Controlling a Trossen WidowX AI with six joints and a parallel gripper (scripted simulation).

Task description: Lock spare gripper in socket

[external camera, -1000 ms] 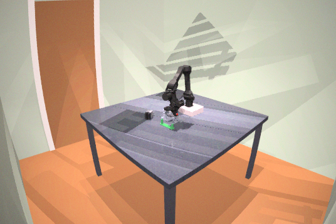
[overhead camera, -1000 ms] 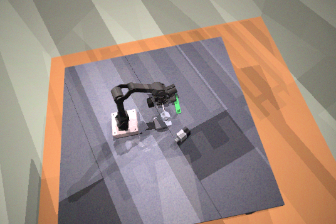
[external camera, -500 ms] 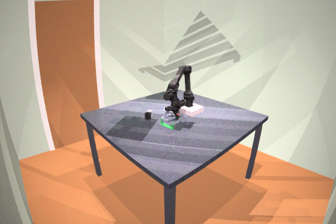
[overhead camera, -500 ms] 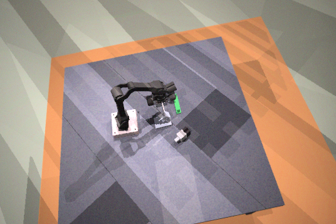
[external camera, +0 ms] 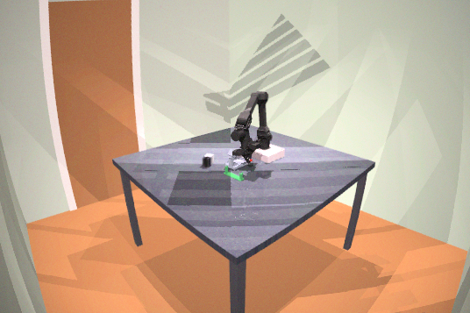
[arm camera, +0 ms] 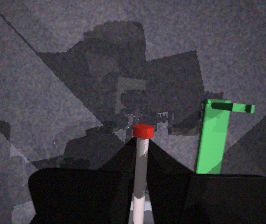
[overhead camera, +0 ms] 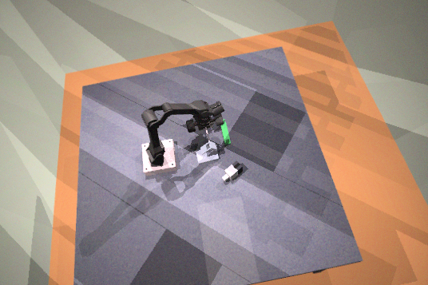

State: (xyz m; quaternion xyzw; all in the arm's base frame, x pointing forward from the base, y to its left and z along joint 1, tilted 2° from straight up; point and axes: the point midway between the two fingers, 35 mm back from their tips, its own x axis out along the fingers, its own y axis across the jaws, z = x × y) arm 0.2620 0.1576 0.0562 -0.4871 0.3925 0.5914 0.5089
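Now: the green bracket 10 cm ahead of my gripper tip, 4 cm below it and 1 cm to the right of it. The rest, counted from my gripper tip: spare gripper: 26 cm to the right, 12 cm ahead, 3 cm below; then grey mount: 13 cm to the right, 1 cm below, 1 cm ahead.
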